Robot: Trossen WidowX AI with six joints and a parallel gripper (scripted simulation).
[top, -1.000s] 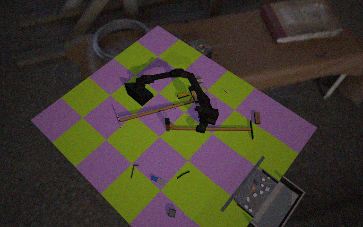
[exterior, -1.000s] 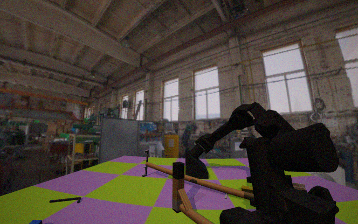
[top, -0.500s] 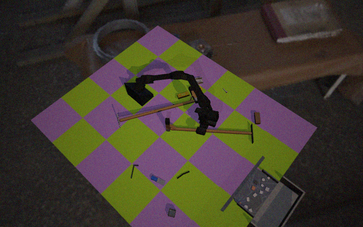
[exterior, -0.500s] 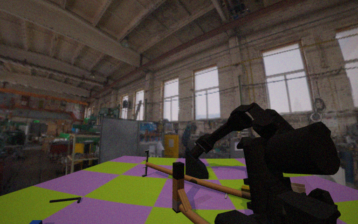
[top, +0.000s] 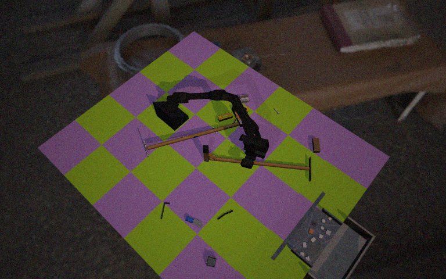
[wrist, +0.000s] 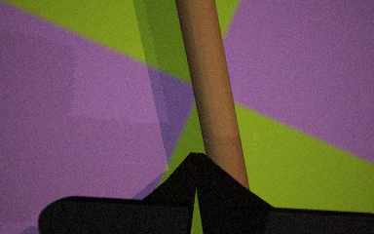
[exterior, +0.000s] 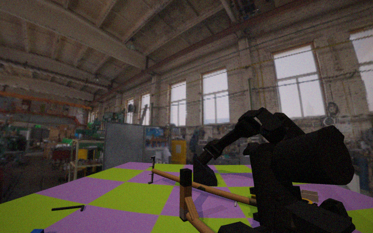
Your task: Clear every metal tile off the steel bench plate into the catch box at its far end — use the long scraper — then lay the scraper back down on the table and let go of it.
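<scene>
Now: the long scraper 20 mm ahead of my gripper tip and 50 mm above it. Round my gripper tip: grey box: 330 mm behind, 280 mm to the left, 10 mm below; curved black strip: 80 mm ahead, 340 mm to the right, 10 mm below; yellow tape roll: 260 mm behind, 230 mm to the left, 10 mm below.
</scene>
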